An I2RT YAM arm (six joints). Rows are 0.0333 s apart.
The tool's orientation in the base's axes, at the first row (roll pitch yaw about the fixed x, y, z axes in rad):
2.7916 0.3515 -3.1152
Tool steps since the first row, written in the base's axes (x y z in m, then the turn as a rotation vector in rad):
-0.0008 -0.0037 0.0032 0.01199 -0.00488 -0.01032
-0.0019 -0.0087 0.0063 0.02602 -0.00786 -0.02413
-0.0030 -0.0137 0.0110 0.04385 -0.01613 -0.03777
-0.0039 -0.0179 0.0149 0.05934 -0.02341 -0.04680
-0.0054 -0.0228 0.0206 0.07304 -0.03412 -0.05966
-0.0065 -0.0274 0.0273 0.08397 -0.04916 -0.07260
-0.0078 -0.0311 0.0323 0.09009 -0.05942 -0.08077
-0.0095 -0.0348 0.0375 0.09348 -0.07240 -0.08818
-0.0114 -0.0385 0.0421 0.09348 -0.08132 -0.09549
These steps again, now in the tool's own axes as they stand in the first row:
-0.0003 -0.0023 -0.0044 -0.00758 -0.00960 0.01116
-0.0002 -0.0058 -0.0092 -0.01592 -0.01884 0.02670
-0.0006 -0.0089 -0.0155 -0.02775 -0.03352 0.04143
-0.0010 -0.0114 -0.0207 -0.03900 -0.04545 0.05170
-0.0015 -0.0139 -0.0279 -0.04716 -0.06157 0.06358
-0.0026 -0.0159 -0.0357 -0.05259 -0.08137 0.07315
-0.0030 -0.0176 -0.0419 -0.05527 -0.09448 0.07867
-0.0031 -0.0191 -0.0483 -0.05558 -0.10950 0.08171
-0.0028 -0.0209 -0.0542 -0.05284 -0.12020 0.08503

